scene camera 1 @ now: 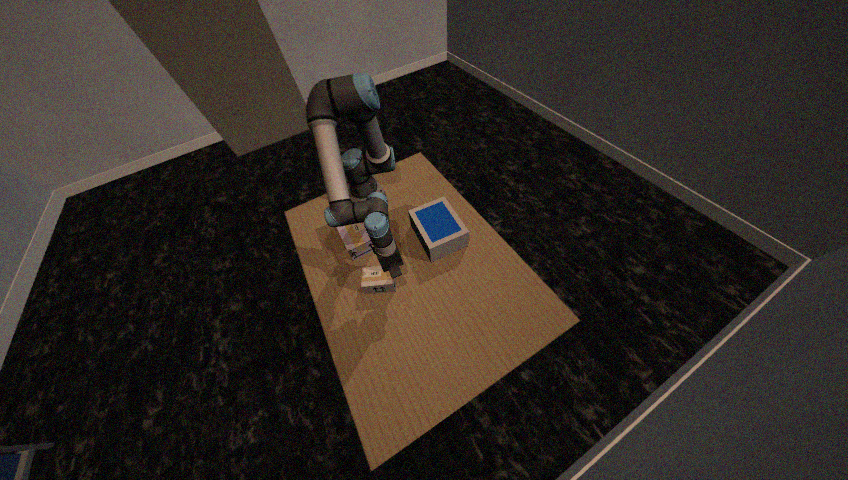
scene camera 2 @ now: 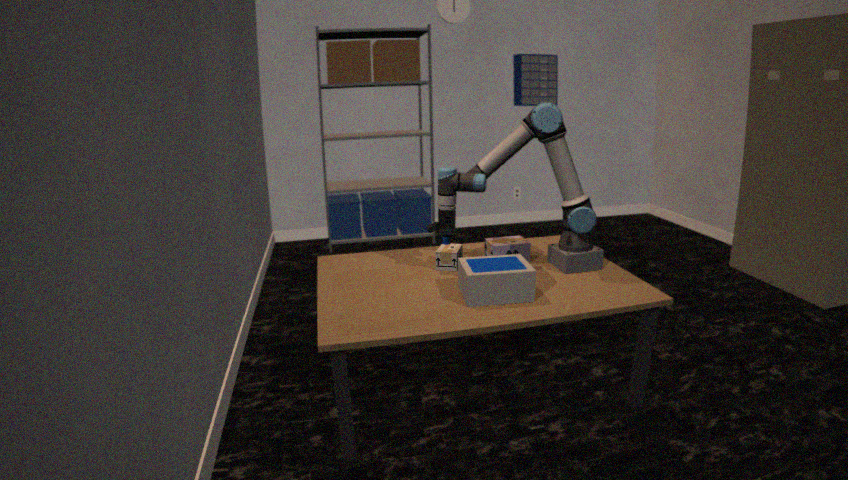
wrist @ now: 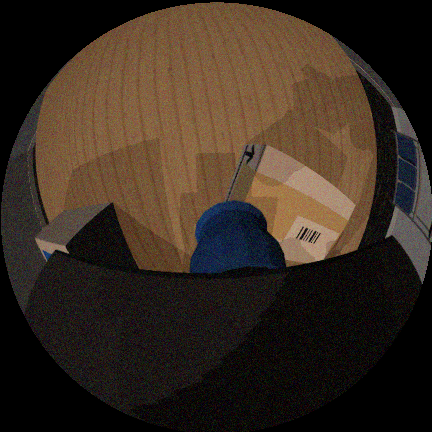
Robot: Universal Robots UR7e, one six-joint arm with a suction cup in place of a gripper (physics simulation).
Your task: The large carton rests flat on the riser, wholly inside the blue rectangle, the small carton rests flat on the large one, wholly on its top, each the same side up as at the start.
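The small carton (scene camera 1: 375, 279) (scene camera 2: 448, 255) (wrist: 300, 201) stands on the wooden table (scene camera 1: 444, 334) (scene camera 2: 379, 298), barcode label facing up. My suction cup (scene camera 1: 394, 270) (scene camera 2: 445, 240) (wrist: 235, 235) hangs just above the carton's edge, apart from it, and holds nothing. The large carton (scene camera 1: 354, 241) (scene camera 2: 507, 245) lies on the table behind it, near the arm's base and partly hidden by the arm in scene camera 1. The grey riser (scene camera 1: 446, 246) (scene camera 2: 497, 288) (wrist: 60, 233) with the blue rectangle (scene camera 1: 438, 222) (scene camera 2: 495, 264) on top stands to the side and is bare.
The arm's grey pedestal (scene camera 2: 574, 259) stands at the table's back edge. A shelf rack (scene camera 2: 319, 149) with brown and blue boxes stands by the back wall. A tall cabinet (scene camera 2: 796, 167) stands at the right.
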